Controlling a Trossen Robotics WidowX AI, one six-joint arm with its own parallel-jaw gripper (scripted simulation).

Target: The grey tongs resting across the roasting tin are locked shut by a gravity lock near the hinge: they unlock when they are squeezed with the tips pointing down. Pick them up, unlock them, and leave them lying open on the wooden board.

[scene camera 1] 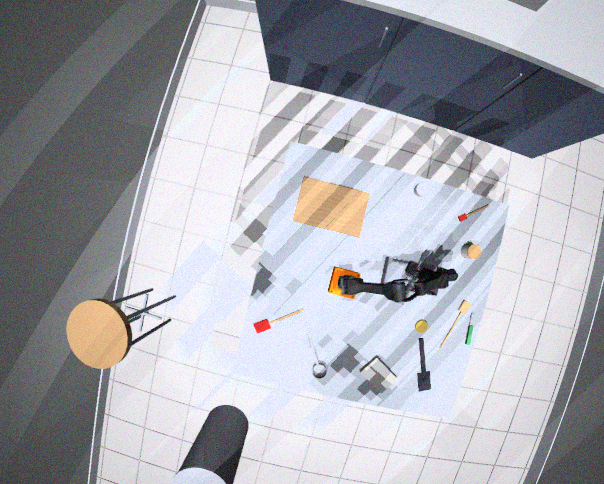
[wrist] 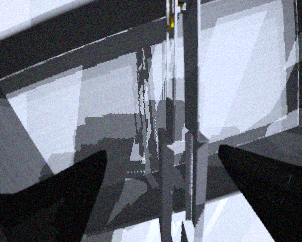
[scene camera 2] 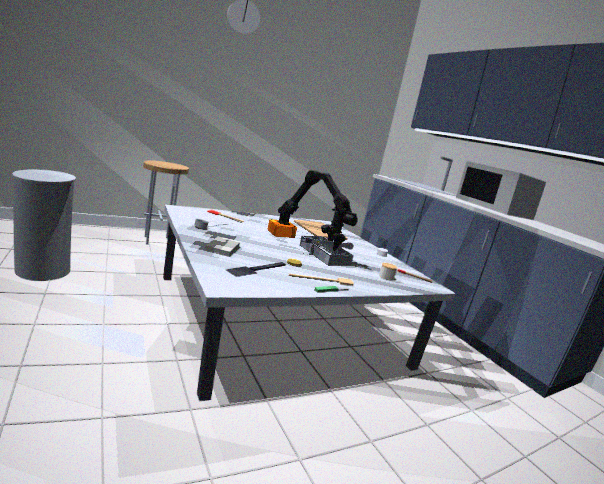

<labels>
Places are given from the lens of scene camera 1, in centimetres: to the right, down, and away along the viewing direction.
wooden board (scene camera 1: 320, 204): 10, -20, 135
</labels>
